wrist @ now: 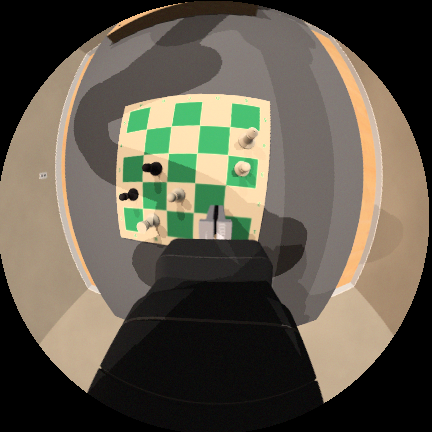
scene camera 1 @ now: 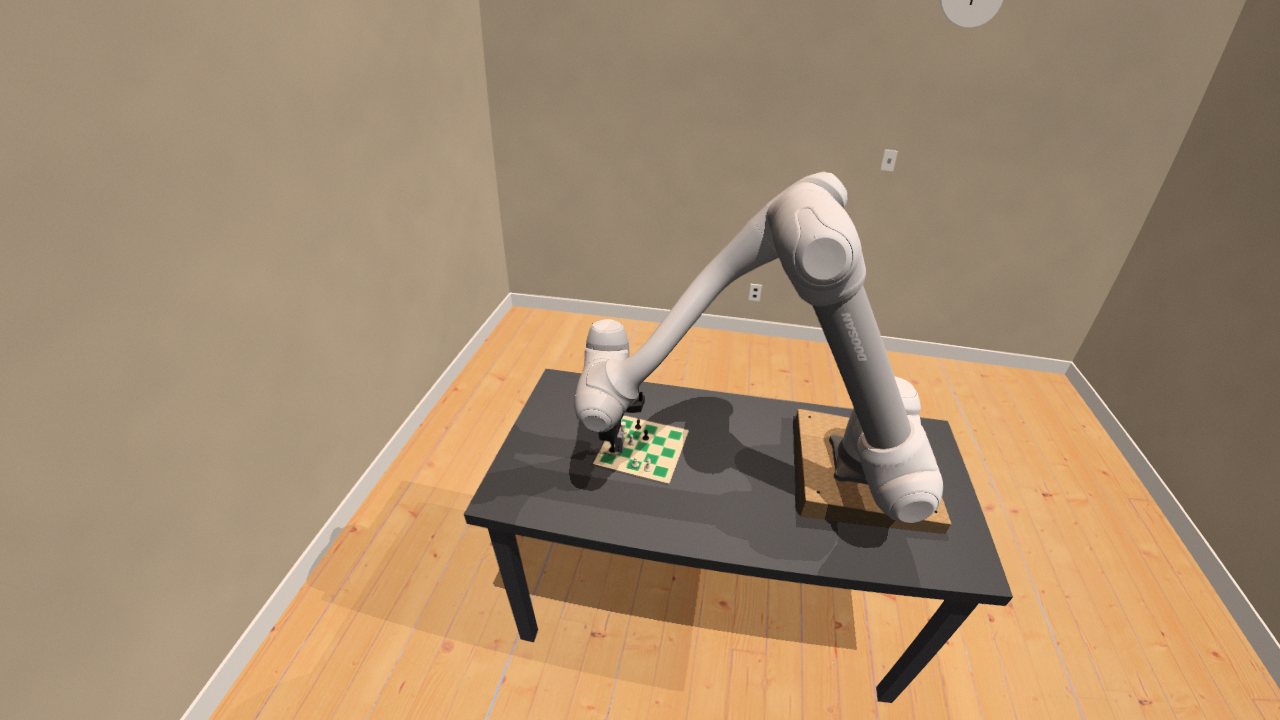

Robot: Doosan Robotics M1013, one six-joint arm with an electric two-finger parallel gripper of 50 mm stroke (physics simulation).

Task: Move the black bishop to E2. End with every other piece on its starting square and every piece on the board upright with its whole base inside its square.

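Frame: origin at the arm's base, x down, y ahead, z right, level; centimetres.
Seen in the pictures: gripper, fingertip midpoint: point(wrist: 216, 213) point(scene camera 1: 619, 450).
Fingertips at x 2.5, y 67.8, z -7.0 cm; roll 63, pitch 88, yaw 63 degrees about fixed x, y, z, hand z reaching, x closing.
A point is followed by its place in that frame.
The green and cream board point(scene camera 1: 676, 445) @[x 3.8, y 52.5, z 0.0 cm] point(wrist: 186, 140) @[x 3.8, y 58.5, z -3.4 cm] lies on the table; its labels are too small to read surely. My gripper point(scene camera 1: 614, 440) @[x 2.5, y 67.8, z -7.0 cm] point(wrist: 216, 213) @[x 2.5, y 67.8, z -7.0 cm] is shut, low over the board's edge row farthest from the robot base. The fingers meet with a thin dark line between them, and no piece shows between them. A dark piece point(scene camera 1: 612, 448) @[x 2.5, y 69.8, z -6.6 cm], taken to be the black bishop, stands right at the fingers in the scene view. In the wrist view it does not show; the fingers and gripper body hide that spot.
Two other black pieces point(wrist: 154, 168) @[x 2.6, y 61.9, z 0.5 cm] point(wrist: 131, 194) @[x 2.7, y 64.9, z 4.6 cm] stand at the board's left in the wrist view. White pieces stand near them point(wrist: 177, 195) @[x 2.5, y 65.4, z -2.4 cm] point(wrist: 149, 223) @[x 1.9, y 68.8, z 1.7 cm] and at the right side point(wrist: 247, 138) @[x 1.8, y 59.0, z -10.7 cm] point(wrist: 242, 168) @[x 0.8, y 62.6, z -9.8 cm]. The robot's wooden base plate point(scene camera 1: 816, 465) @[x -1.1, y 13.6, z -4.6 cm] is on the same table.
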